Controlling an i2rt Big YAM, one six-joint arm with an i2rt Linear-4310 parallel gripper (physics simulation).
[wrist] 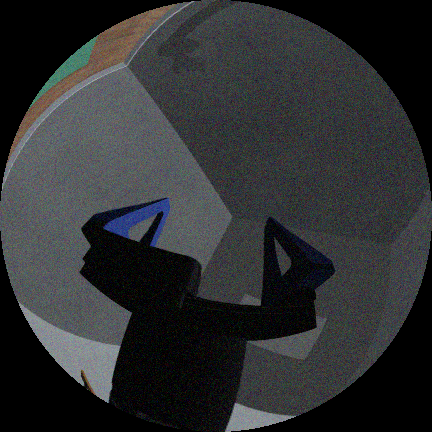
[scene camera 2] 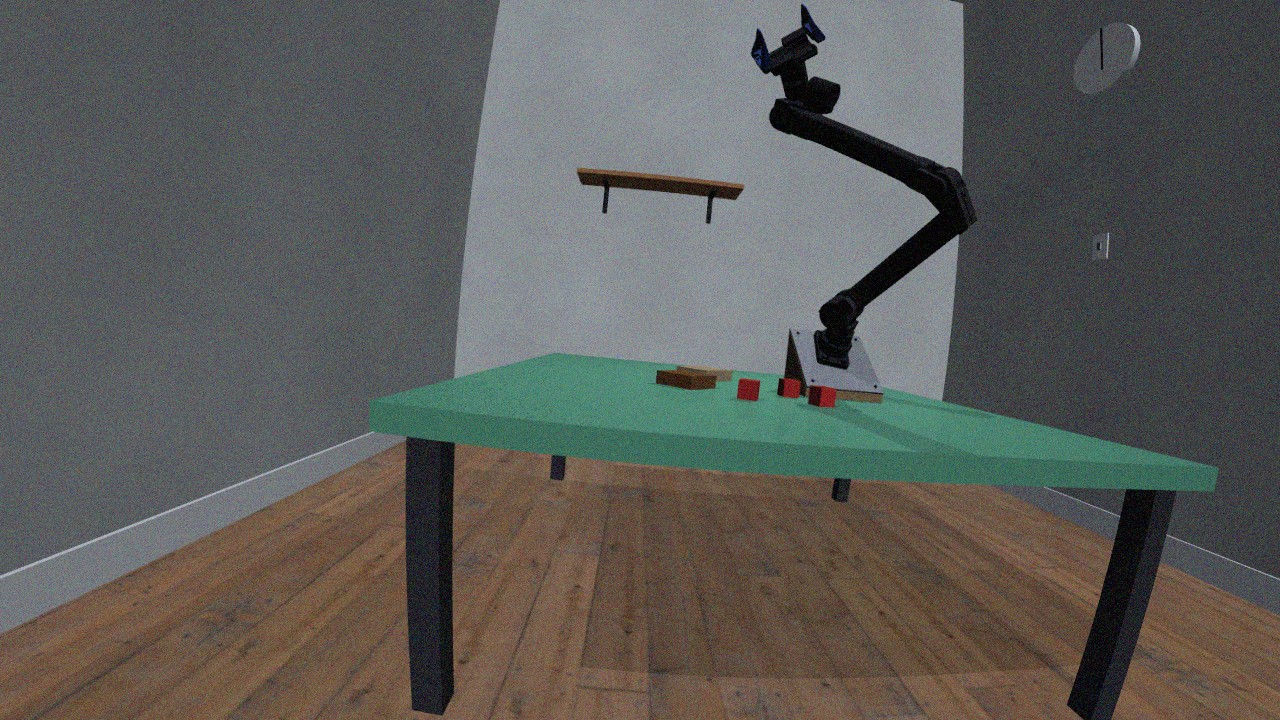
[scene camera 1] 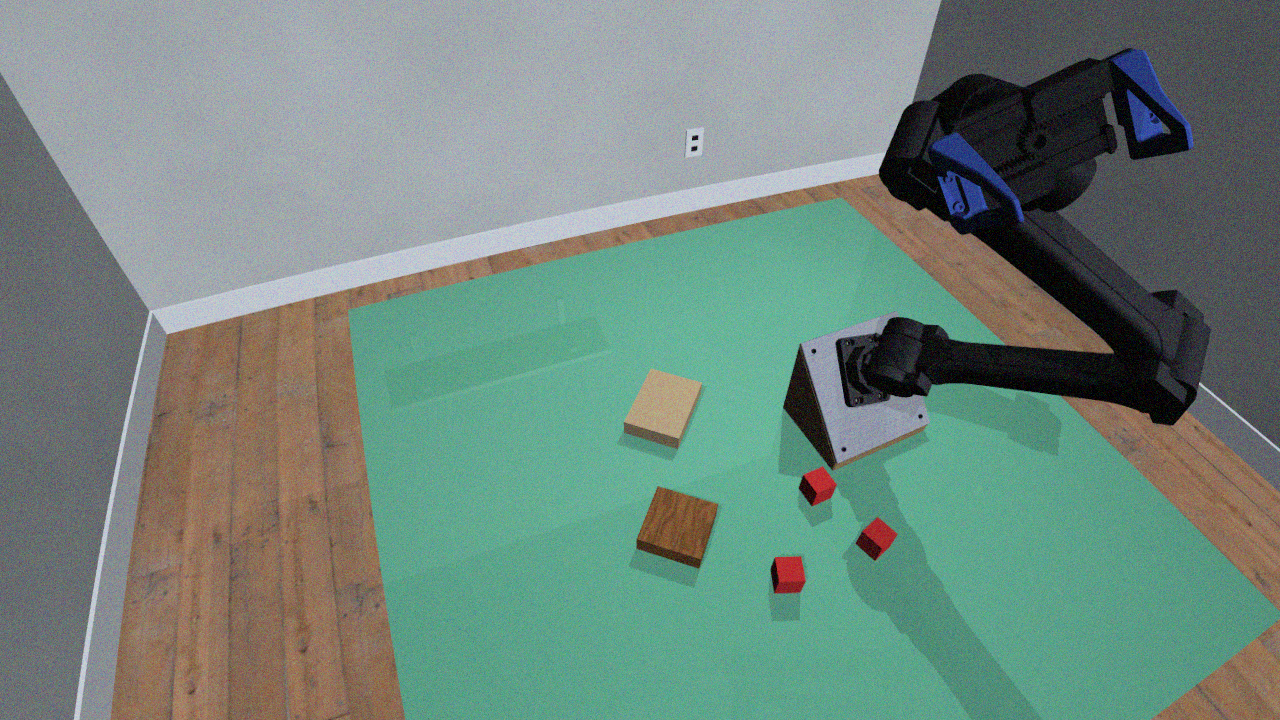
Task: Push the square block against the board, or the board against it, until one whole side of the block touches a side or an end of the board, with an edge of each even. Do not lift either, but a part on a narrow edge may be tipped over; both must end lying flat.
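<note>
The dark brown wooden piece, which looks like the square block, lies flat on the green table. The pale tan piece, which looks slightly longer and like the board, lies flat apart from it, farther back in scene camera 1. A wide gap separates them, and their sides are turned at different angles. My gripper is open and empty, high above the table and far from both pieces. Neither piece shows in the wrist view.
Red cubes stand on the green table, to the right of the brown piece in scene camera 1. The arm's slanted base stands behind them. A wooden shelf is on the wall.
</note>
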